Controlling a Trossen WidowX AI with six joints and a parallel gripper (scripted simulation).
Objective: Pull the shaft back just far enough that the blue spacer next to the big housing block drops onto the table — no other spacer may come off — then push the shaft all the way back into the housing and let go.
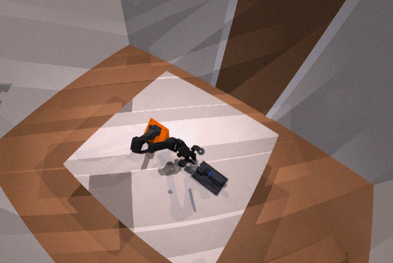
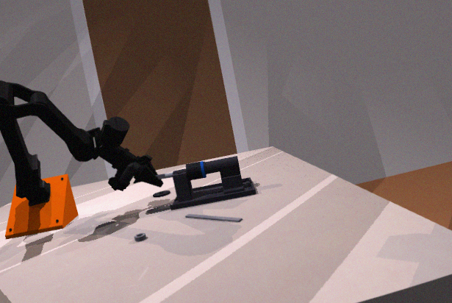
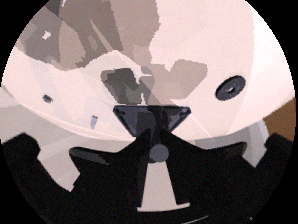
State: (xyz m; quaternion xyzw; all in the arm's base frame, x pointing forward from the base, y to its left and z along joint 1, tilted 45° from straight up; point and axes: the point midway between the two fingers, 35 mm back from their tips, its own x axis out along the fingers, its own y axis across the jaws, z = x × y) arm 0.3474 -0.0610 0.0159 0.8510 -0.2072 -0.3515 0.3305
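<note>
Right now my gripper tip is 50 mm short of the grey shaft, 10 mm to the left of it and 20 mm below it. Round my gripper tip: flat bar (110 mm ahead, 220 mm to the right, 50 mm below); blue spacer (120 mm ahead, 10 mm to the right, 20 mm above).
</note>
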